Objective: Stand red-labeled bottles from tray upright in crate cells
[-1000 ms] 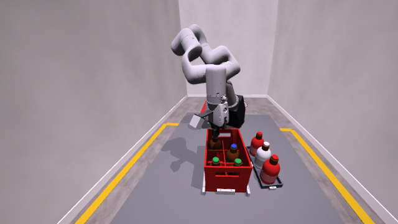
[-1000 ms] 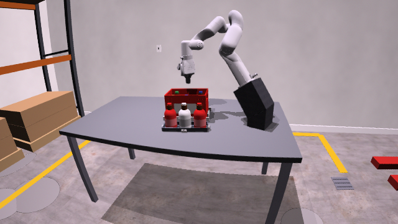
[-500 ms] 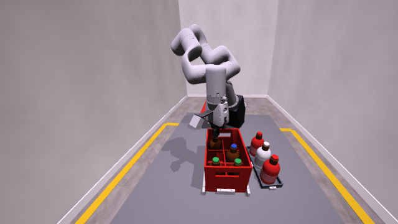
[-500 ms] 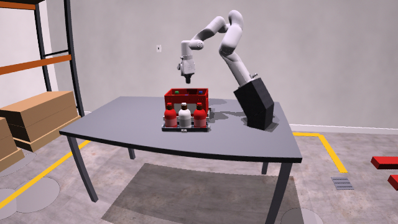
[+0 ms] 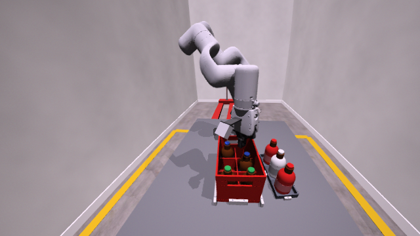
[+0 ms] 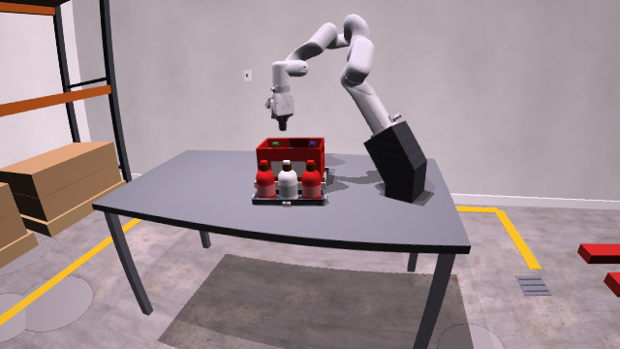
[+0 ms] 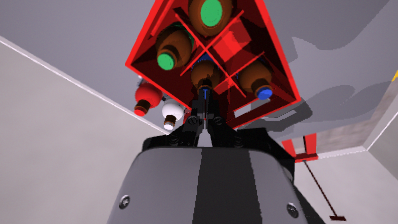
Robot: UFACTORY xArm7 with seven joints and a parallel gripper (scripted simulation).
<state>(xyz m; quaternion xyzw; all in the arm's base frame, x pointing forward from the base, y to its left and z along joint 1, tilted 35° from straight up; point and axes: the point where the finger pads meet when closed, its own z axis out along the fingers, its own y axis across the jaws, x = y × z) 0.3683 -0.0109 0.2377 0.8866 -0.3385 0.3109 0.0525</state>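
Right now my hand is 20 cm to the right of the white bottle, 17 cm above it and 4 cm past it. Round my hand: red crate 17 cm below, 3 cm behind, 1 cm to the right; then dark tray 24 cm below, 21 cm to the left, 4 cm behind.
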